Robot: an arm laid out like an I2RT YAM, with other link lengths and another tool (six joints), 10 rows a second.
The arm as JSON. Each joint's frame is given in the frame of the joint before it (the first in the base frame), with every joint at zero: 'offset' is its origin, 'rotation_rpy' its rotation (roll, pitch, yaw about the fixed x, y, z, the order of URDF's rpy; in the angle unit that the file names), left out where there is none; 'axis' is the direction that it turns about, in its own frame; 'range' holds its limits. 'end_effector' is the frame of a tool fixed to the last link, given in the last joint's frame.
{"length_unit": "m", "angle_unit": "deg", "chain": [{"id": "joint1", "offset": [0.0, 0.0, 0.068], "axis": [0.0, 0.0, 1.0], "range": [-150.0, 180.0]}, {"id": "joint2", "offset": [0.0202, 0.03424, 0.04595], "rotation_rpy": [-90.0, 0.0, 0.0], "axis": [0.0, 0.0, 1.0], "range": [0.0, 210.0]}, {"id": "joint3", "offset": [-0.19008, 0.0, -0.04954], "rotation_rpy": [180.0, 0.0, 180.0], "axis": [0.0, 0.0, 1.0], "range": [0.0, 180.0]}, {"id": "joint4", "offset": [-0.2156, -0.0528, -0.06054], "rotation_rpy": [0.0, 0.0, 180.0], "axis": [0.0, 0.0, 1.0], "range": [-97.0, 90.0]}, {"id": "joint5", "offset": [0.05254, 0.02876, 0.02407], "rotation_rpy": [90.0, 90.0, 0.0], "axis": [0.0, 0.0, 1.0], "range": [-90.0, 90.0]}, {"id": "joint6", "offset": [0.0, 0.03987, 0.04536], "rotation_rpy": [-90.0, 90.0, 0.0], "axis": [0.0, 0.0, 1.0], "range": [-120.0, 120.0]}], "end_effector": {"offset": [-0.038, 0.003, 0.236], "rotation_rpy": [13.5, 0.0, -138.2]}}
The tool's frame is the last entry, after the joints.
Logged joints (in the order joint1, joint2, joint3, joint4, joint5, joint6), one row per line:
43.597, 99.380, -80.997, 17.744, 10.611, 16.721
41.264, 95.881, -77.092, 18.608, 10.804, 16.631
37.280, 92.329, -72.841, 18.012, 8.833, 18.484
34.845, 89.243, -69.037, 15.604, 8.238, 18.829
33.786, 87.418, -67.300, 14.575, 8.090, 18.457
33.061, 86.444, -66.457, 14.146, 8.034, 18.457
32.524, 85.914, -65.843, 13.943, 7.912, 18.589
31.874, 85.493, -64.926, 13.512, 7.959, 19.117
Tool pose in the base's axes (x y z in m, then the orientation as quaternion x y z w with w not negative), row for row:
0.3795, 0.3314, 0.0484, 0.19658, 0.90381, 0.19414, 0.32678
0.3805, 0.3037, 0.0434, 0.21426, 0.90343, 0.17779, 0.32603
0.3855, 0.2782, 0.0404, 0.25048, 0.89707, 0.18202, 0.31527
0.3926, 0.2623, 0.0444, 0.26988, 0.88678, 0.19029, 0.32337
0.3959, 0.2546, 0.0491, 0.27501, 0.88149, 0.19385, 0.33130
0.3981, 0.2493, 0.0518, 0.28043, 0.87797, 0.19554, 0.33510
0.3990, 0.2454, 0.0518, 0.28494, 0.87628, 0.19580, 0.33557
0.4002, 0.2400, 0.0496, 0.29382, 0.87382, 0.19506, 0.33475
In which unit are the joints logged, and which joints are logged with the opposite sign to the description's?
The joints are logged in degrees. Opposite sign: joint3, joint4.
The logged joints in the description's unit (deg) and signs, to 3 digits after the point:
43.597, 99.380, 80.997, -17.744, 10.611, 16.721
41.264, 95.881, 77.092, -18.608, 10.804, 16.631
37.280, 92.329, 72.841, -18.012, 8.833, 18.484
34.845, 89.243, 69.037, -15.604, 8.238, 18.829
33.786, 87.418, 67.300, -14.575, 8.090, 18.457
33.061, 86.444, 66.457, -14.146, 8.034, 18.457
32.524, 85.914, 65.843, -13.943, 7.912, 18.589
31.874, 85.493, 64.926, -13.512, 7.959, 19.117

